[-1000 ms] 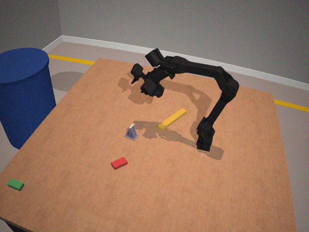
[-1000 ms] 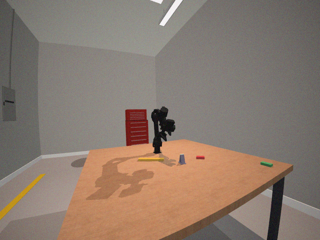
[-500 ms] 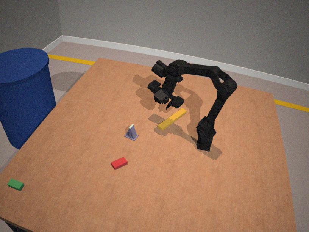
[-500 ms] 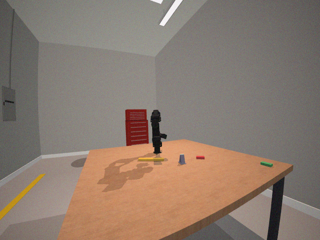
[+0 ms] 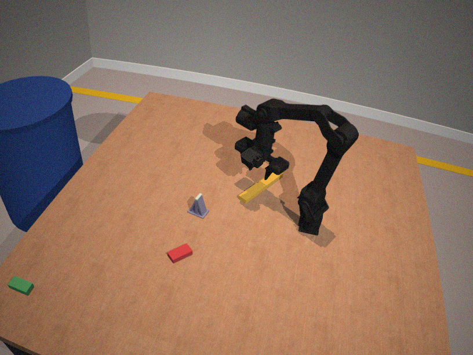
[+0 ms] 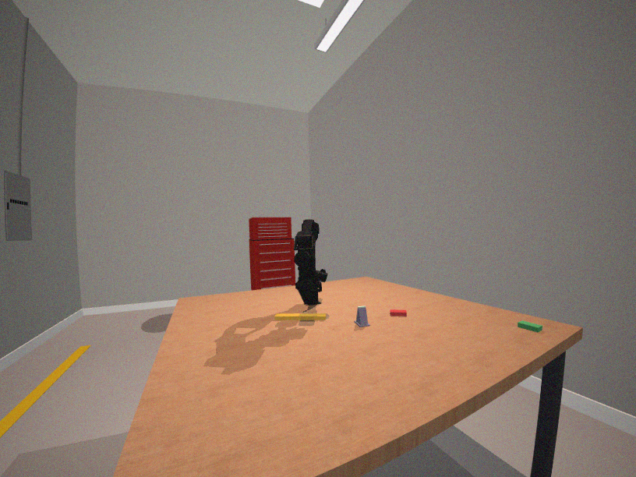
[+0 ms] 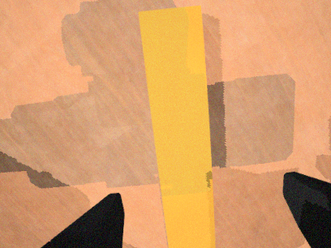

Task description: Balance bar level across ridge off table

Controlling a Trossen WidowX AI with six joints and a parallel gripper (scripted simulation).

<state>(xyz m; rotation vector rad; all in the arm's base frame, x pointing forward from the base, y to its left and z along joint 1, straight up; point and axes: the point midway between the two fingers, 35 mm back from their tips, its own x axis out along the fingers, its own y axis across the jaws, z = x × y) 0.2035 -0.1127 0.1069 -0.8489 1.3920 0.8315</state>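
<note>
Right now the yellow bar is 6 cm below my gripper tip, 2 cm to the right of it and 2 cm behind it. Also, from my gripper tip: green block (61 cm to the left, 54 cm ahead, 6 cm below); then red block (35 cm to the left, 15 cm ahead, 6 cm below).
</note>
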